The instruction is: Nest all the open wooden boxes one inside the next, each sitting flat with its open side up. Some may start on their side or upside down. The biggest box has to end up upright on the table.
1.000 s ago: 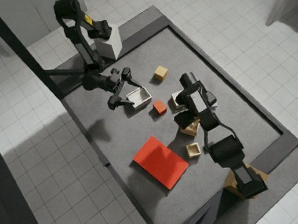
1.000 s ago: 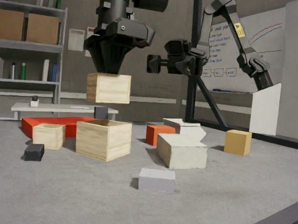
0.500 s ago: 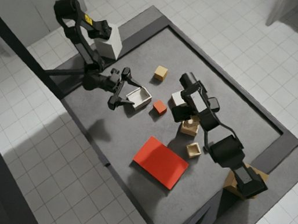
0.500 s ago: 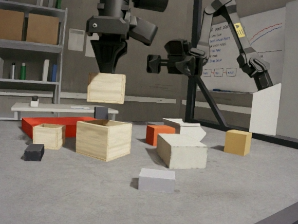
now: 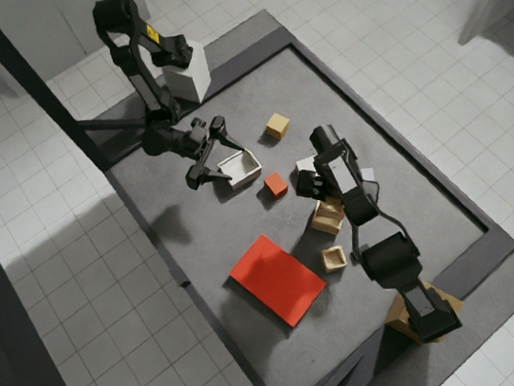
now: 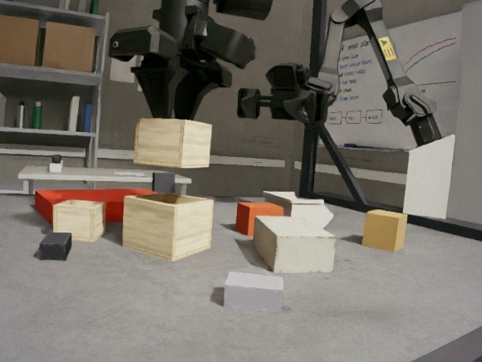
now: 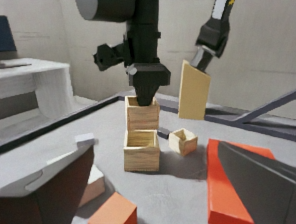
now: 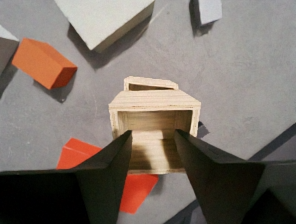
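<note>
My right gripper is now 5 cm above the medium wooden box. From my right hand the other things lie so: dark block (13 cm to the right, 16 cm below); small wooden box (7 cm behind, 10 cm to the right, 16 cm below); large wooden box (15 cm below).
</note>
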